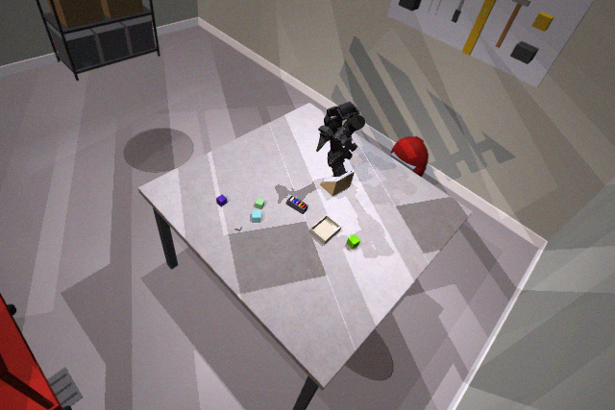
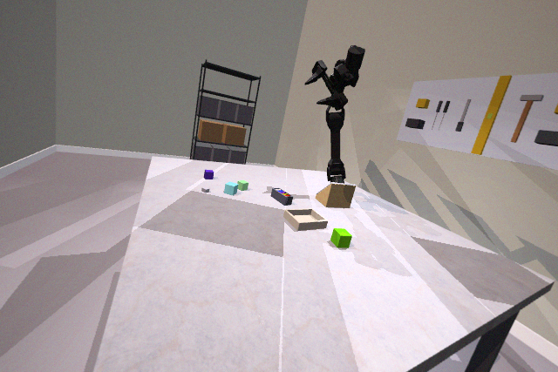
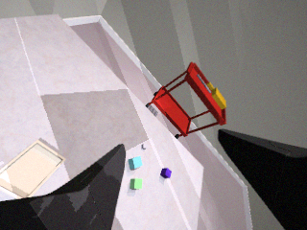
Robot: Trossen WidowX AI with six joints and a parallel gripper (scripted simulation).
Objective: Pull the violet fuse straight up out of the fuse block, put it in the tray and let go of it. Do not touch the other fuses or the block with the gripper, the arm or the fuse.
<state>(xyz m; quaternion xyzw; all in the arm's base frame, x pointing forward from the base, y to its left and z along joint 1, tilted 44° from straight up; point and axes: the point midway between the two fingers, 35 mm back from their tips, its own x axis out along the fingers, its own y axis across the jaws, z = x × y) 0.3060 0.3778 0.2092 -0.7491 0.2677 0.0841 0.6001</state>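
The violet fuse is 30 mm behind my gripper tip, 120 mm to the right of it and 440 mm below it. From my gripper tip the other things lie so: red fuse: 40 mm behind, 90 mm to the right, 440 mm below; blue fuse: 20 mm behind, 140 mm to the right, 440 mm below; yellow fuse: 30 mm behind, 110 mm to the right, 440 mm below.
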